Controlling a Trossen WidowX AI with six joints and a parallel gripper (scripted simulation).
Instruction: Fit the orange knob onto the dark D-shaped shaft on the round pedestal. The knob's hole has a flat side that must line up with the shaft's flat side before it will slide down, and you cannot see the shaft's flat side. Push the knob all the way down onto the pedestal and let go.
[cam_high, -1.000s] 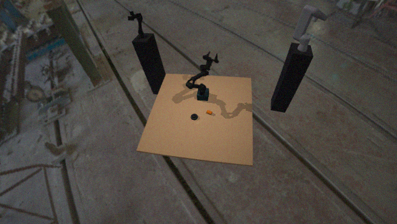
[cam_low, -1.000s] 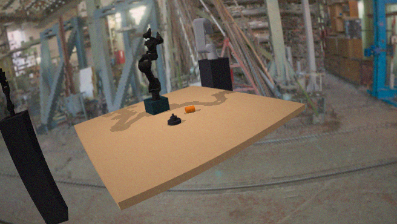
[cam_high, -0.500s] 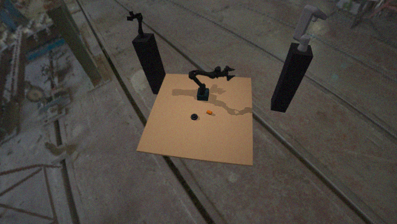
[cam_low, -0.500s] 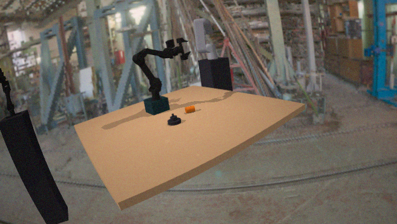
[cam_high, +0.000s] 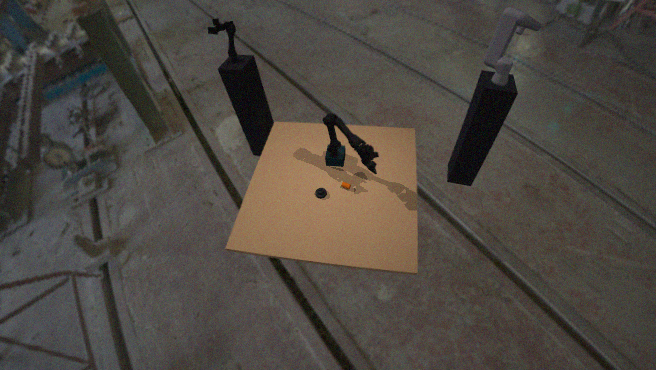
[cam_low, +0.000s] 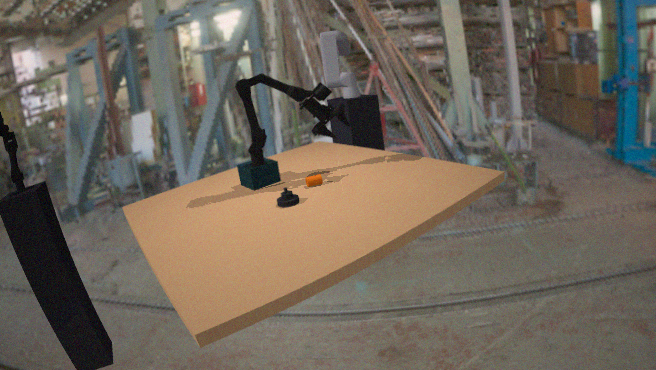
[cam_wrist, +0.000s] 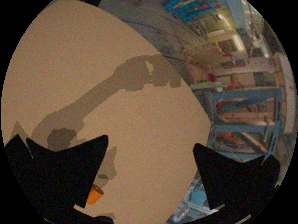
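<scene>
The orange knob lies 5 cm ahead of my gripper tip, 20 cm to the right of it and 16 cm below it. The rest, counted from my gripper tip: pedestal (15 cm ahead, 37 cm to the right, 15 cm below).
</scene>
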